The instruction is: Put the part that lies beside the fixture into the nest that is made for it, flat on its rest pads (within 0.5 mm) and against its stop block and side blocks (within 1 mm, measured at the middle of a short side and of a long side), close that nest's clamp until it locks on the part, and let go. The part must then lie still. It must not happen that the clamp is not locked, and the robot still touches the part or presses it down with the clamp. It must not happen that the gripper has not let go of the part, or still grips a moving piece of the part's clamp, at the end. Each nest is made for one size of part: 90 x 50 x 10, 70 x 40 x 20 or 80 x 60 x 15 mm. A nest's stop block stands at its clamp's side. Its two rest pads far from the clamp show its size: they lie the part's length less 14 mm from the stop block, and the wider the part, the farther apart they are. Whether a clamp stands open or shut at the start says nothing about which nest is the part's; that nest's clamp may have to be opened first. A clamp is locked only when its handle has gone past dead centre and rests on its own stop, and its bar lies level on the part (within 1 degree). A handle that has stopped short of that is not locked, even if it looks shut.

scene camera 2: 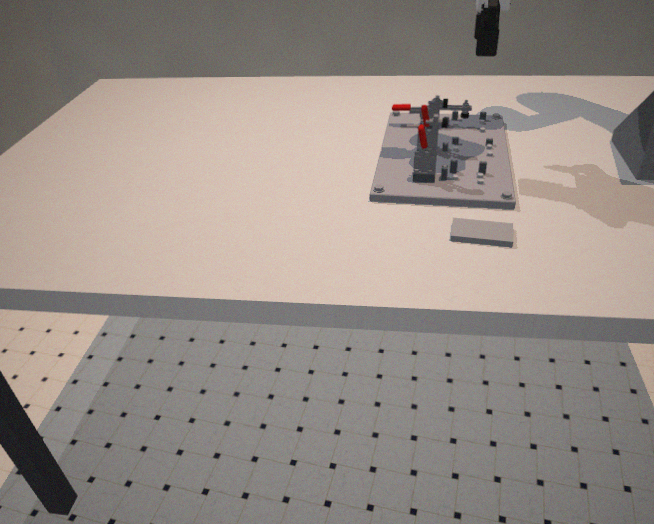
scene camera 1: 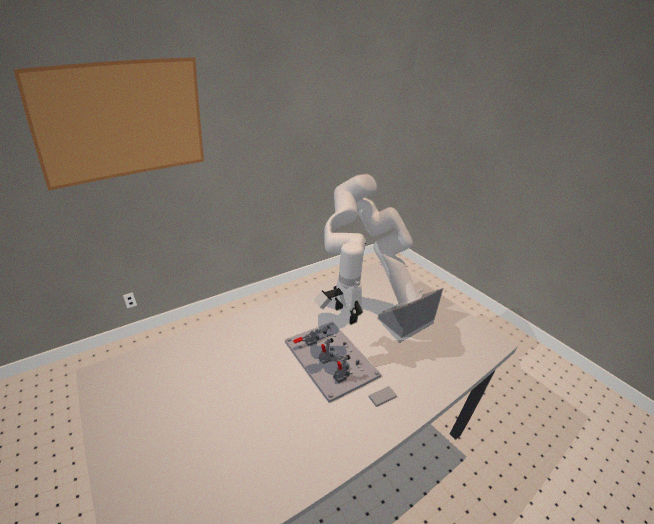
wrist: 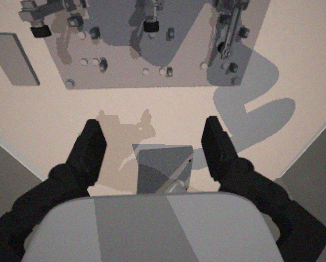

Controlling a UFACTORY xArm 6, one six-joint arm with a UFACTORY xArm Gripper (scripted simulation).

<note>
In view: the gripper [scene camera 1: 345, 316], a flat grey part [scene camera 2: 463, 230] and a grey fixture plate [scene camera 2: 394, 171].
The gripper shows as well in the wrist view [wrist: 153, 130].
</note>
